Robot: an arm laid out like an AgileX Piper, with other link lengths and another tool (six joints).
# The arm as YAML. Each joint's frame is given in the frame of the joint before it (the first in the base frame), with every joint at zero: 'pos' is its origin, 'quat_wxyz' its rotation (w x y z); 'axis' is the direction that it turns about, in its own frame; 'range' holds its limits. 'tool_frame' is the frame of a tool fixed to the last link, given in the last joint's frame.
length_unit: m
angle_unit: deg
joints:
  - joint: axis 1
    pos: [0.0, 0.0, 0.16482]
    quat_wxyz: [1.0, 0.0, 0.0, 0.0]
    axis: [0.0, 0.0, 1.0]
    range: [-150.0, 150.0]
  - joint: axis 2
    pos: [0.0, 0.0, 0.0]
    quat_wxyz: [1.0, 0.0, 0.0, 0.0]
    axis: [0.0, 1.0, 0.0]
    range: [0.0, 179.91]
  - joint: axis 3
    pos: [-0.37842, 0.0, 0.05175]
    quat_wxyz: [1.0, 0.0, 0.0, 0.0]
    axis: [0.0, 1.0, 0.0]
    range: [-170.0, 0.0]
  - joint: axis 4
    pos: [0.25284, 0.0, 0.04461]
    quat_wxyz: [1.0, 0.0, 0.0, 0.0]
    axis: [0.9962, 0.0, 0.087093]
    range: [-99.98, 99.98]
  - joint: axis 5
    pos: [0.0, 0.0, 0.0]
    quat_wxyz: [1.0, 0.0, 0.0, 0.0]
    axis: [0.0, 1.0, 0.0]
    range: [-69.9, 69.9]
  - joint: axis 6
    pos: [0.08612, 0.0, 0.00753]
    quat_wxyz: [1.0, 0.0, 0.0, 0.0]
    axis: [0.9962, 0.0, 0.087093]
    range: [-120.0, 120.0]
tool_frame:
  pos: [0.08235, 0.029, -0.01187]
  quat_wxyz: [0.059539, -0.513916, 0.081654, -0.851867]
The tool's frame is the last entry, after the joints.
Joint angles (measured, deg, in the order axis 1, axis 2, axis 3, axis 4, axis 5, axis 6), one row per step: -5.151 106.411 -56.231 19.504 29.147 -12.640; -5.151 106.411 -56.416 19.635 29.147 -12.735; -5.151 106.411 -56.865 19.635 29.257 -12.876; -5.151 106.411 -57.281 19.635 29.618 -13.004; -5.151 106.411 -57.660 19.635 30.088 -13.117; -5.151 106.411 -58.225 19.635 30.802 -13.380; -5.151 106.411 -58.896 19.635 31.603 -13.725; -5.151 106.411 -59.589 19.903 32.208 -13.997; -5.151 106.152 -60.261 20.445 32.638 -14.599; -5.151 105.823 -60.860 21.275 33.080 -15.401; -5.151 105.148 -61.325 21.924 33.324 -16.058; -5.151 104.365 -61.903 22.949 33.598 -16.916; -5.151 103.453 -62.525 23.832 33.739 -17.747; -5.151 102.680 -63.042 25.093 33.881 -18.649; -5.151 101.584 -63.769 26.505 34.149 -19.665; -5.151 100.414 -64.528 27.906 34.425 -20.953; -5.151 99.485 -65.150 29.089 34.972 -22.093
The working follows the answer.
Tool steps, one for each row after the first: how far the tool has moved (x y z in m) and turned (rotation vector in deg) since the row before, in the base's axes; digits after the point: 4 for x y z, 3 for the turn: 0.0011 0.0001 0.0008 0.047 -0.206 -0.003; 0.0021 -0.0001 0.0017 -0.049 -0.366 0.159; 0.0013 0.0001 0.0015 0.038 -0.101 0.207; 0.0007 0.0003 0.0014 0.080 0.038 0.220; 0.0010 0.0004 0.0020 0.092 0.055 0.421; 0.0013 0.0004 0.0024 0.083 0.016 0.521; 0.0022 0.0006 0.0028 0.239 -0.195 0.227; 0.0024 0.0009 0.0048 0.265 -0.665 0.316; 0.0020 0.0013 0.0052 0.423 -0.711 0.328; 0.0014 0.0010 0.0070 0.251 -1.072 0.265; 0.0019 0.0015 0.0086 0.460 -1.335 0.235; 0.0020 0.0012 0.0098 0.295 -1.621 0.270; 0.0017 0.0018 0.0088 0.590 -1.427 0.125; 0.0017 0.0022 0.0122 0.655 -1.896 0.206; 0.0012 0.0021 0.0130 0.510 -2.069 0.478; -0.0001 0.0022 0.0104 0.503 -1.431 0.596
Tool pose at each row, in the base's axes (x y z in m, rotation vector in deg; rounded; the steps above come from the unrounded poses): 0.3875 0.0225 0.1895 -160.370 32.202 -57.059; 0.3886 0.0226 0.1903 -160.195 32.198 -57.310; 0.3908 0.0225 0.1920 -159.997 31.905 -57.797; 0.3920 0.0226 0.1936 -159.897 31.605 -57.871; 0.3928 0.0229 0.1949 -159.852 31.319 -57.734; 0.3938 0.0233 0.1970 -159.804 30.748 -57.527; 0.3951 0.0237 0.1994 -159.735 30.025 -57.357; 0.3972 0.0243 0.2023 -159.397 29.757 -57.443; 0.3996 0.0251 0.2070 -158.729 29.309 -58.124; 0.4016 0.0265 0.2122 -157.891 28.896 -58.772; 0.4030 0.0275 0.2192 -156.963 28.458 -59.997; 0.4049 0.0290 0.2279 -155.671 28.103 -61.448; 0.4068 0.0302 0.2376 -154.312 27.586 -63.329; 0.4086 0.0320 0.2464 -152.822 27.425 -64.816; 0.4103 0.0342 0.2586 -150.930 27.096 -66.816; 0.4115 0.0363 0.2716 -148.994 26.293 -68.991; 0.4114 0.0385 0.2820 -147.491 25.453 -70.304

